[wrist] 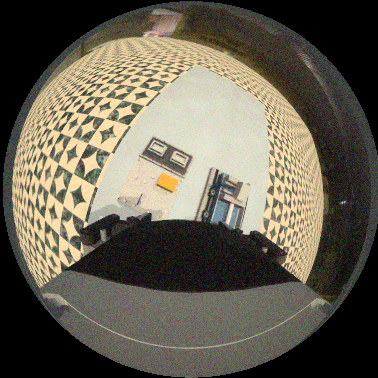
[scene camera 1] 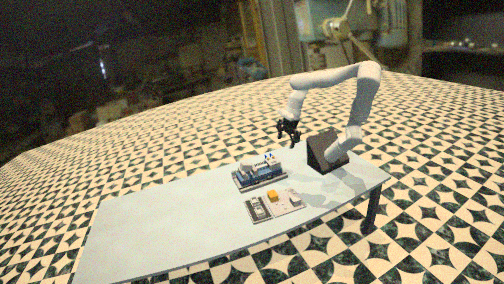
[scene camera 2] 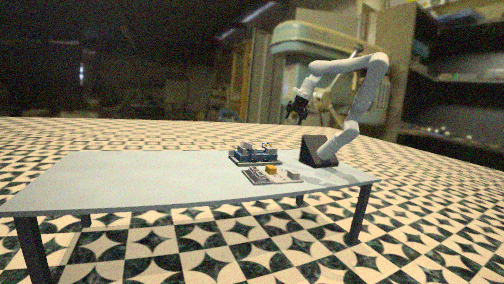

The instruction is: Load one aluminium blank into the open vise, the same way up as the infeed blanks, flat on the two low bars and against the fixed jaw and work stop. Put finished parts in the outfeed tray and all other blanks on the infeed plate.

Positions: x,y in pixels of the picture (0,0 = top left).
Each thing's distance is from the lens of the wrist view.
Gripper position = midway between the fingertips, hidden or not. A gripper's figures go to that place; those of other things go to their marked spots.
gripper (wrist: pixel 183 224): 0.16 m
pale infeed plate (wrist: pixel 155 201): 0.44 m
outfeed tray (wrist: pixel 164 159): 0.48 m
